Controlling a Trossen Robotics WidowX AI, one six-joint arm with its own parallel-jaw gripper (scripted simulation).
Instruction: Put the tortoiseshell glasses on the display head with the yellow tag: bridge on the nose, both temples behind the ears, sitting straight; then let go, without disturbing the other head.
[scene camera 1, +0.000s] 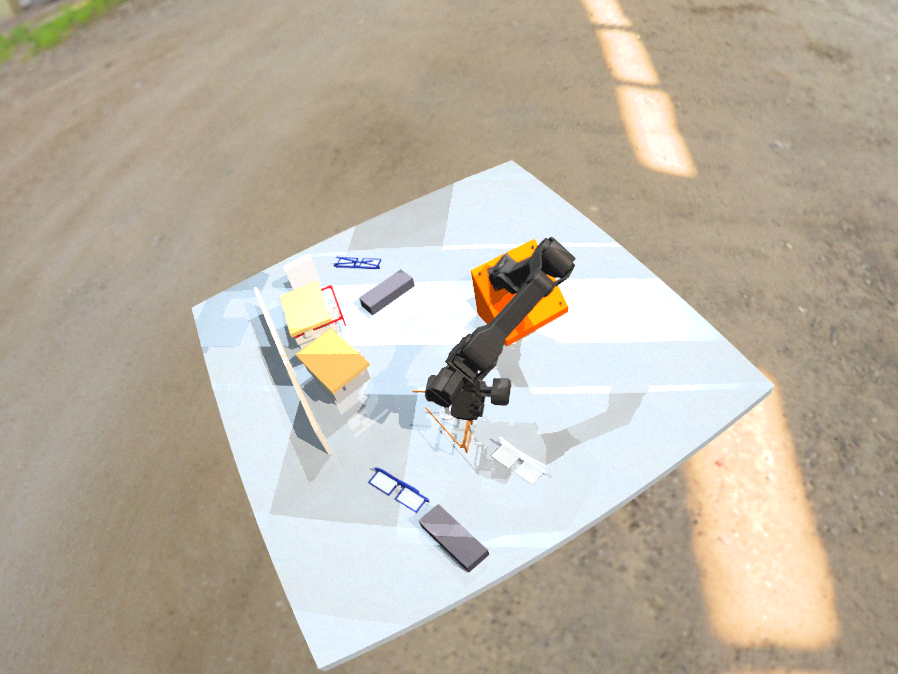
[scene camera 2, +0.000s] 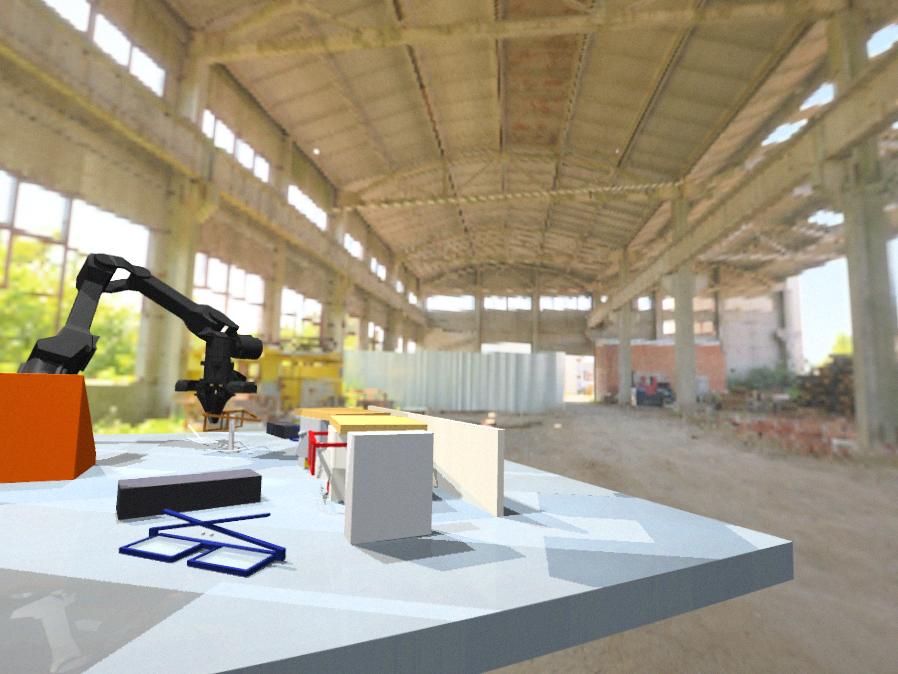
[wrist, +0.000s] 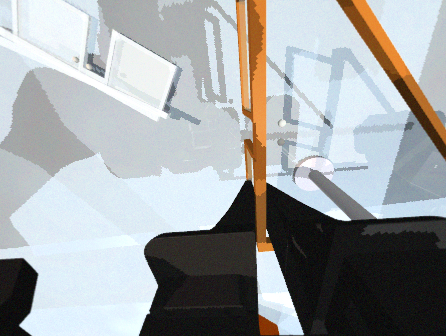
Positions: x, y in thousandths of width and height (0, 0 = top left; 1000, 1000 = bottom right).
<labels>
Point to my gripper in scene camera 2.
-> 238, 628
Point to my gripper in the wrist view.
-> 568, 552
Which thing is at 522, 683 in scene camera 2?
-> A cream panel.
</labels>
